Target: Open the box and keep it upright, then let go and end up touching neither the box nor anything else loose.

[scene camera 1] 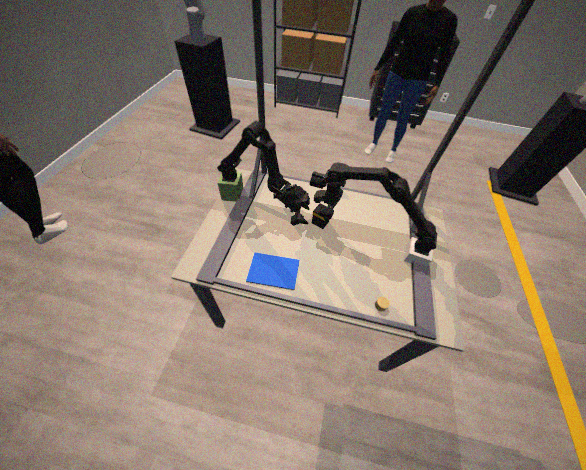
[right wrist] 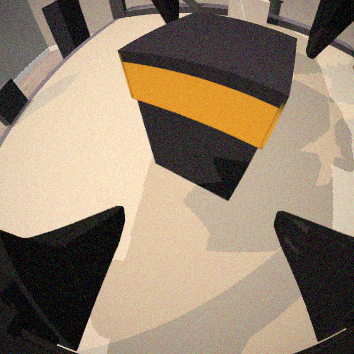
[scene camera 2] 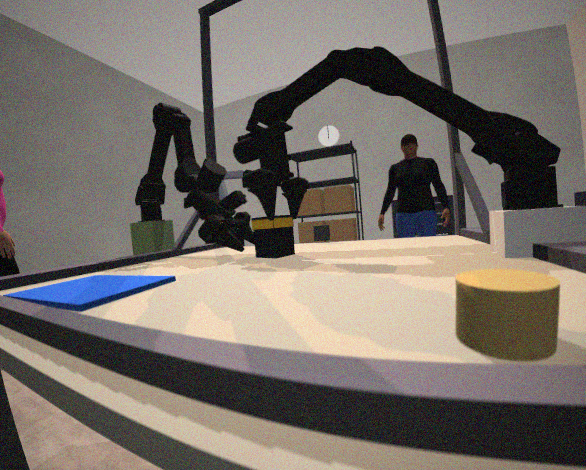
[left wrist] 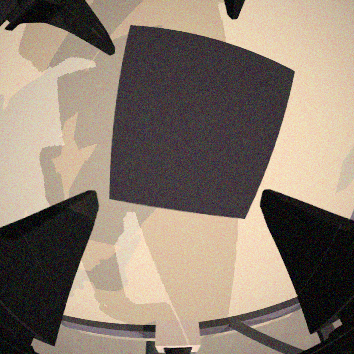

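Where they show: left gripper, fingertip midpoint: [right wrist: 240, 34] [scene camera 2: 283, 219] [left wrist: 181, 198]; right gripper, fingertip midpoint: [scene camera 1: 308, 216] [right wrist: 203, 217] [scene camera 2: 251, 246]; left arm's base, link origin: [scene camera 1: 421, 248] [scene camera 2: 530, 208] [left wrist: 177, 349]; right arm's base, link origin: [scene camera 1: 229, 177].
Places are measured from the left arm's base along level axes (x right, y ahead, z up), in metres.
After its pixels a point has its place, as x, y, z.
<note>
A dark box [scene camera 1: 321, 218] [scene camera 2: 274, 243] [left wrist: 200, 125] [right wrist: 192, 120] with a yellow band near its top stands upright on the table. Its flat dark top covers it, and it looks closed. My left gripper [scene camera 1: 325, 204] {0.002, 0.451, 0.016} [scene camera 2: 285, 215] {0.002, 0.451, 0.016} [left wrist: 181, 198] {0.002, 0.451, 0.016} is open and points down just above the box, with nothing between its fingers. The box top shows whole in the left wrist view. My right gripper [scene camera 1: 301, 213] {-0.001, 0.551, -0.043} [scene camera 2: 245, 240] {-0.001, 0.551, -0.043} [right wrist: 203, 217] {-0.001, 0.551, -0.043} is open and low, beside the box on its left in both scene views. Whether either gripper touches the box cannot be told.
A flat blue panel [scene camera 1: 273, 271] {-0.352, 0.586, -0.060} [scene camera 2: 95, 291] {-0.358, 0.527, -0.059} lies at the table's front left. A short yellow cylinder [scene camera 1: 382, 303] {-0.321, 0.115, -0.032} [scene camera 2: 507, 315] {-0.340, 0.116, -0.044} stands near the front right. A raised purple-grey frame [scene camera 1: 424, 305] [scene camera 2: 320, 362] edges the table. The two grippers are close together around the box.
</note>
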